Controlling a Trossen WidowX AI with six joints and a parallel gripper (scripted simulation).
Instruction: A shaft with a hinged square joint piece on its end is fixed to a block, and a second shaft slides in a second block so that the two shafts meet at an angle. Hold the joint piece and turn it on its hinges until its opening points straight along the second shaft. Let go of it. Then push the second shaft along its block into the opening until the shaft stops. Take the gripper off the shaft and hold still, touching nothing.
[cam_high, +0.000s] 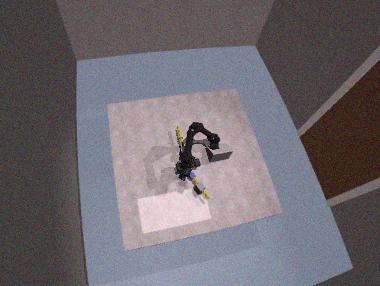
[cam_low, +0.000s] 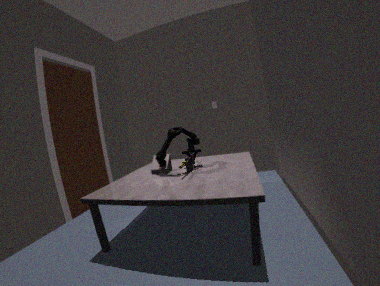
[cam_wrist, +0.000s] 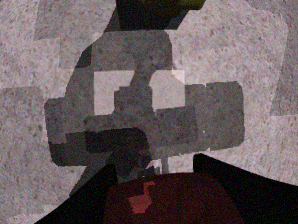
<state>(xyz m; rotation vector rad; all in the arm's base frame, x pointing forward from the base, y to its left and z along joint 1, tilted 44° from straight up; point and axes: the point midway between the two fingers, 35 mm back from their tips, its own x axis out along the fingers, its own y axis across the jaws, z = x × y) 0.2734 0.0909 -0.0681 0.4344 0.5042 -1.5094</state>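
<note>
My gripper tip is now 40 mm below the red joint piece and 20 mm to the right of it.
</note>
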